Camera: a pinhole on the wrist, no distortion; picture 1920 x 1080 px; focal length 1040.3 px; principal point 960.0 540.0 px. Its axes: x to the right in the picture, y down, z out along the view. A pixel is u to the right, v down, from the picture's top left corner.
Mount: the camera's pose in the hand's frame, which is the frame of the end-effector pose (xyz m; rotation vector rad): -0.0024 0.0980 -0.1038 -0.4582 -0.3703 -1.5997
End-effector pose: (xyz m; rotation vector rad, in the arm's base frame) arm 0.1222 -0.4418 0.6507 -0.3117 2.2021 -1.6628
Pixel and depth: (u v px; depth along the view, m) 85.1 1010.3 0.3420
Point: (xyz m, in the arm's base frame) -0.0129 -0.4102 0.1281
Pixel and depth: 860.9 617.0 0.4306
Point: 0.1821 -0.5851 0.2511
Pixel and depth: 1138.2 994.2 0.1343
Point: 0.0785 -0.4462 0.5012
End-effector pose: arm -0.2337 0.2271 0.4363 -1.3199 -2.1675 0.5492
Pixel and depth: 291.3 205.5 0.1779
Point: -0.0186 0.3176 0.2595
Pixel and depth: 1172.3 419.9 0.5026
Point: -0.2865 0.2912 -0.0234
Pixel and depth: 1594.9 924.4 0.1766
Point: -0.2641 0.3213 0.3231
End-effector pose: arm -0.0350 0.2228 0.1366 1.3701 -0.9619 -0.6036
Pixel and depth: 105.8 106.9 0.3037
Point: -0.1961 0.3499 0.5764
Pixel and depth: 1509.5 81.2 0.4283
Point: -0.4710 0.1797 0.2009
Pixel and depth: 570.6 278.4 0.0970
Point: -0.0433 0.2837 0.3103
